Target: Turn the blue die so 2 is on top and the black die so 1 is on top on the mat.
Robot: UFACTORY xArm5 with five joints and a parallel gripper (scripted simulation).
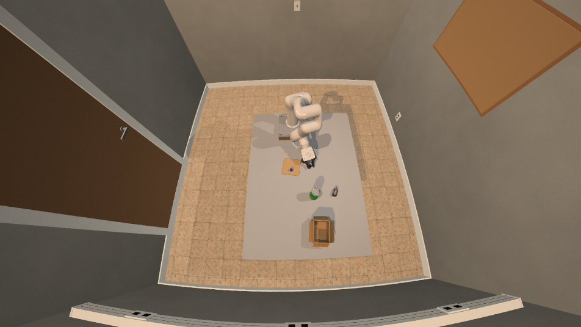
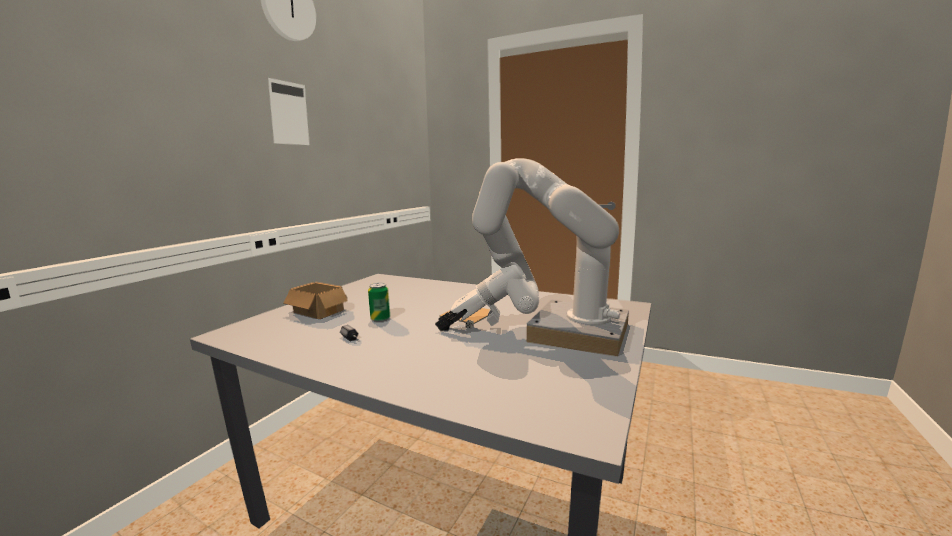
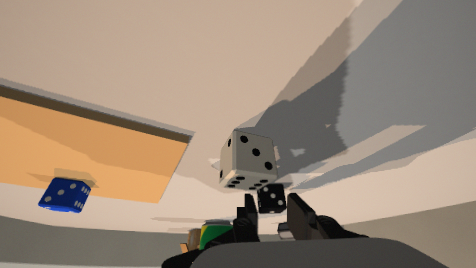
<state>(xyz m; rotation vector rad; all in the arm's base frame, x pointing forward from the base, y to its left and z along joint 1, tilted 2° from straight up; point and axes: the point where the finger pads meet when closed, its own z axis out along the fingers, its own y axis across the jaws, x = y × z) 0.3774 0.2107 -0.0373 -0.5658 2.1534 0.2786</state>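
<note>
Right now the black die is 2 cm below my hand. From my hand the other things lie so: white die (5 cm behind, 6 cm to the right, 2 cm below); then mat (3 cm ahead, 15 cm to the right, 2 cm below); then blue die (6 cm ahead, 15 cm to the right, 1 cm below).
</note>
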